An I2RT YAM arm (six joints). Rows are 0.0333 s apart.
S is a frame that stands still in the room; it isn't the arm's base.
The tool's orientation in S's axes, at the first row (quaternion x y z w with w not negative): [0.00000, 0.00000, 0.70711, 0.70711]
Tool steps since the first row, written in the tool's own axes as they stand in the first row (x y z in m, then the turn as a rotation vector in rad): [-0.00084, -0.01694, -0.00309, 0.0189, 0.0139, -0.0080]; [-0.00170, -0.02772, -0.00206, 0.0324, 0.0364, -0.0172]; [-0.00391, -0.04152, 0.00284, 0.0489, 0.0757, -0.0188]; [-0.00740, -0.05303, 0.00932, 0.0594, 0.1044, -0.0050]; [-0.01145, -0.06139, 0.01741, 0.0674, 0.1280, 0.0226]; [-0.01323, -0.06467, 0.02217, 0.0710, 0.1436, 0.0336]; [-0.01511, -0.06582, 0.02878, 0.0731, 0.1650, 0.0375]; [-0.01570, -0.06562, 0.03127, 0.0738, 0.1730, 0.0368]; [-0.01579, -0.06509, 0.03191, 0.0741, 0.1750, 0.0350]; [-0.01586, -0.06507, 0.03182, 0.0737, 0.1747, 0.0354]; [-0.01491, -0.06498, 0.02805, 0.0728, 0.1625, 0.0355]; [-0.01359, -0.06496, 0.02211, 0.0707, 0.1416, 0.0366]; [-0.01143, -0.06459, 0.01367, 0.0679, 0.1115, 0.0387]
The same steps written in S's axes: [0.01694, -0.00084, -0.00309, -0.0139, 0.0189, -0.0080]; [0.02772, -0.00170, -0.00206, -0.0364, 0.0324, -0.0172]; [0.04152, -0.00391, 0.00284, -0.0757, 0.0489, -0.0188]; [0.05303, -0.00740, 0.00932, -0.1044, 0.0594, -0.0050]; [0.06139, -0.01145, 0.01741, -0.1280, 0.0674, 0.0226]; [0.06467, -0.01323, 0.02217, -0.1436, 0.0710, 0.0336]; [0.06582, -0.01511, 0.02878, -0.1650, 0.0731, 0.0375]; [0.06562, -0.01570, 0.03127, -0.1730, 0.0738, 0.0368]; [0.06509, -0.01579, 0.03191, -0.1750, 0.0741, 0.0350]; [0.06507, -0.01586, 0.03182, -0.1747, 0.0737, 0.0354]; [0.06498, -0.01491, 0.02805, -0.1625, 0.0728, 0.0355]; [0.06496, -0.01359, 0.02211, -0.1416, 0.0707, 0.0366]; [0.06459, -0.01143, 0.01367, -0.1115, 0.0679, 0.0387]
